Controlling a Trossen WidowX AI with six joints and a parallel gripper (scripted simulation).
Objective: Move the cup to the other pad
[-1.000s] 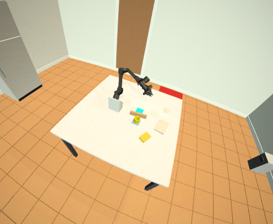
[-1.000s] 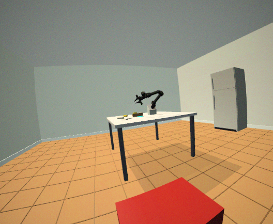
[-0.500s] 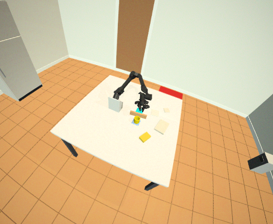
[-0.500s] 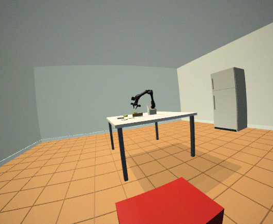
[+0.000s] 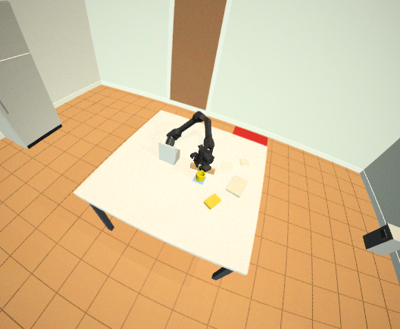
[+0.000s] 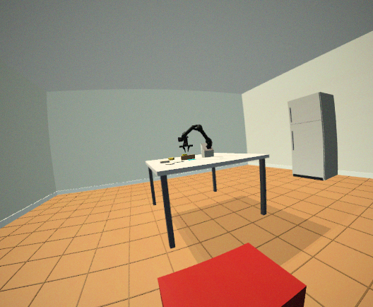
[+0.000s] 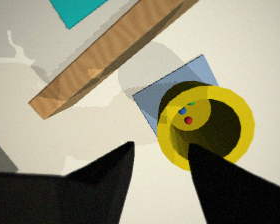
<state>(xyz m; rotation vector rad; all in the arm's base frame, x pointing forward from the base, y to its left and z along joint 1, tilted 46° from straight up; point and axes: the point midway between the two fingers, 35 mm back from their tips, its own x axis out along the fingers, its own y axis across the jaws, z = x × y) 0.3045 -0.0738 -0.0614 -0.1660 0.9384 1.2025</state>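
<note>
My gripper tip is 2 cm short of the yellow cup, 2 cm to the left of it and 6 cm above it. Also, from my gripper tip: wooden bar (2 cm ahead, 8 cm to the left, 8 cm below); cyan pad (1 cm ahead, 17 cm to the left, 10 cm below); light blue pad (3 cm ahead, 2 cm to the right, 10 cm below).
</note>
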